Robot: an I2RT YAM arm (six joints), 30 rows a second.
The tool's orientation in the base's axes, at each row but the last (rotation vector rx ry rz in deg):
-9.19, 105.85, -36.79
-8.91, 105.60, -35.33
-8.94, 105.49, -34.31
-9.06, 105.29, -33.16
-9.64, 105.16, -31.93
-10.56, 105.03, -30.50
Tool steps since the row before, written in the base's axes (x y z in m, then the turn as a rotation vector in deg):
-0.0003, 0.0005, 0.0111, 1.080, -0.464, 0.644
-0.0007, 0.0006, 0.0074, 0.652, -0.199, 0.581
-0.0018, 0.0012, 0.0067, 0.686, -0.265, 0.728
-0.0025, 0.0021, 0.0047, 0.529, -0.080, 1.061
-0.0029, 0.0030, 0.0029, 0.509, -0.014, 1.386
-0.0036, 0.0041, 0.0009, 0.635, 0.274, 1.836
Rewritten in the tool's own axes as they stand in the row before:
-0.0093, -0.0052, -0.0030, -0.749, -0.502, 0.992
-0.0062, -0.0032, -0.0026, -0.647, -0.327, 0.527
-0.0055, -0.0025, -0.0036, -0.758, -0.447, 0.545
-0.0040, -0.0008, -0.0040, -1.060, -0.467, 0.265
-0.0027, 0.0009, -0.0042, -1.358, -0.560, 0.151
-0.0012, 0.0027, -0.0047, -1.898, -0.489, 0.086

